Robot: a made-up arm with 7 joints. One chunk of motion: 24 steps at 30 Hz.
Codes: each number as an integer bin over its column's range. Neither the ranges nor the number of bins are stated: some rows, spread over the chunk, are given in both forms.
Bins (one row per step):
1: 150 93 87 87 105 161 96
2: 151 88 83 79 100 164 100
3: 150 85 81 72 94 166 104
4: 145 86 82 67 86 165 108
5: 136 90 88 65 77 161 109
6: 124 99 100 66 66 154 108
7: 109 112 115 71 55 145 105
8: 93 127 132 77 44 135 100
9: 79 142 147 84 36 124 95
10: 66 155 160 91 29 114 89
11: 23 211 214 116 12 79 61
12: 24 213 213 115 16 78 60
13: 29 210 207 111 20 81 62
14: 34 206 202 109 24 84 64
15: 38 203 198 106 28 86 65
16: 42 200 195 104 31 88 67
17: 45 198 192 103 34 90 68
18: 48 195 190 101 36 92 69
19: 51 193 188 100 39 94 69
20: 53 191 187 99 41 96 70
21: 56 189 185 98 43 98 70
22: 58 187 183 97 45 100 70
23: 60 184 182 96 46 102 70
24: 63 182 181 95 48 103 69
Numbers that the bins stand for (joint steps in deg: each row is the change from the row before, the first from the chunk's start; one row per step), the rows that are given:
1: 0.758 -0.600 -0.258 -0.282 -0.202 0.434 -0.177
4: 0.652 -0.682 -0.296 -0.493 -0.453 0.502 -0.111
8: -0.453 -0.201 0.079 -0.388 -1.009 -0.008 -0.155
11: -1.941 0.784 0.693 0.024 -1.431 -0.959 -0.367
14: -1.707 0.725 0.603 -0.050 -1.273 -0.874 -0.351
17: -1.474 0.632 0.528 -0.113 -1.141 -0.772 -0.329
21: -1.240 0.526 0.476 -0.166 -1.022 -0.636 -0.318
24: -1.091 0.444 0.446 -0.198 -0.956 -0.551 -0.324
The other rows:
2: 0.779 -0.658 -0.288 -0.367 -0.268 0.485 -0.155
3: 0.758 -0.693 -0.303 -0.440 -0.348 0.519 -0.133
5: 0.461 -0.635 -0.251 -0.514 -0.572 0.434 -0.106
6: 0.206 -0.529 -0.161 -0.504 -0.718 0.315 -0.111
7: -0.113 -0.377 -0.049 -0.451 -0.863 0.162 -0.128
9: -0.751 -0.025 0.191 -0.314 -1.114 -0.194 -0.182
10: -1.027 0.127 0.288 -0.240 -1.207 -0.364 -0.215
12: -1.920 0.808 0.685 0.013 -1.379 -0.976 -0.373
13: -1.814 0.772 0.640 -0.029 -1.326 -0.925 -0.362
15: -1.622 0.690 0.573 -0.082 -1.220 -0.840 -0.346
16: -1.537 0.655 0.551 -0.103 -1.180 -0.806 -0.335
18: -1.410 0.596 0.513 -0.135 -1.114 -0.738 -0.324
19: -1.346 0.573 0.498 -0.145 -1.075 -0.704 -0.324
20: -1.303 0.550 0.491 -0.156 -1.048 -0.670 -0.318
22: -1.197 0.503 0.461 -0.177 -0.995 -0.602 -0.318
23: -1.155 0.467 0.453 -0.187 -0.982 -0.568 -0.318

